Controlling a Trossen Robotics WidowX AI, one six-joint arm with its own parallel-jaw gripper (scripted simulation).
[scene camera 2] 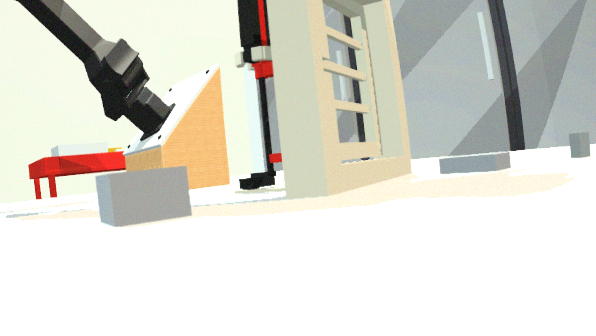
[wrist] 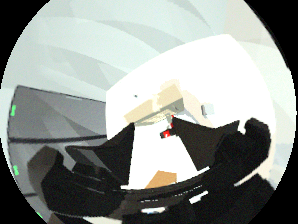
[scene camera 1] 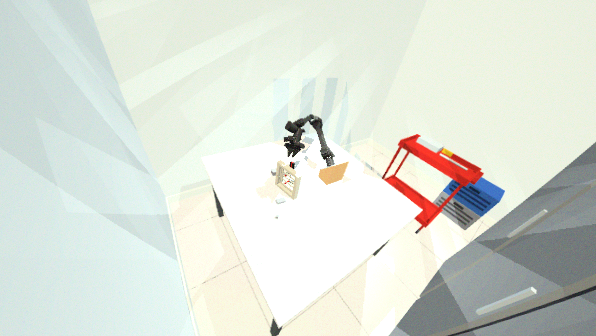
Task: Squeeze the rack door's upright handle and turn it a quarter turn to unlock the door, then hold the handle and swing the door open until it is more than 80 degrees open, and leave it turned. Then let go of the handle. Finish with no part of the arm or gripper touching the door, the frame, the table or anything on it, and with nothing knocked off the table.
Labels:
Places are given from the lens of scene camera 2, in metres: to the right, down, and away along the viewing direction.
flat grey slab [scene camera 2: 487, 162]: 0.17, -0.01, 0.34

